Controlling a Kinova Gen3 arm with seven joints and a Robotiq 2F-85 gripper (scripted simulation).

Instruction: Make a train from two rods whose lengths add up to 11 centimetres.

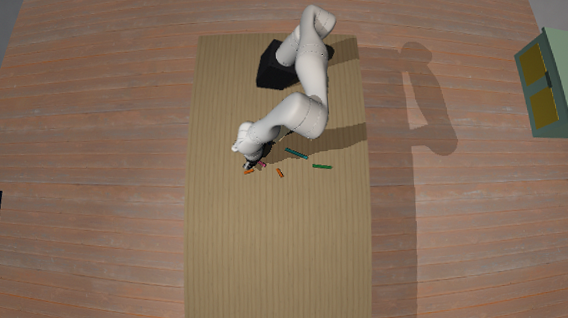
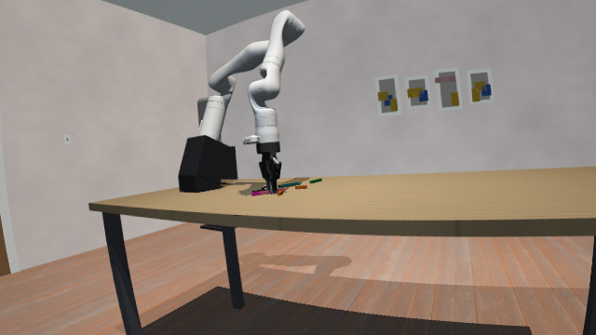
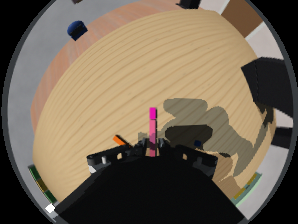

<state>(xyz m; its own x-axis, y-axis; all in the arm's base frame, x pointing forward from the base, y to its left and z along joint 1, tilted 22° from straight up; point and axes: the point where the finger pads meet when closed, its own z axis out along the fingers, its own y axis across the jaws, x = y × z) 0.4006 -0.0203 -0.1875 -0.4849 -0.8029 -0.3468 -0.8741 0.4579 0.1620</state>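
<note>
The pink rod lies 20 mm below my hand. The rest, counted from my hand: magenta rod: 30 mm behind, 50 mm to the right, 20 mm below; then turquoise rod: 40 mm behind, 170 mm to the left, 20 mm below; then blue rod: 80 mm behind, 50 mm to the left, 20 mm below.
</note>
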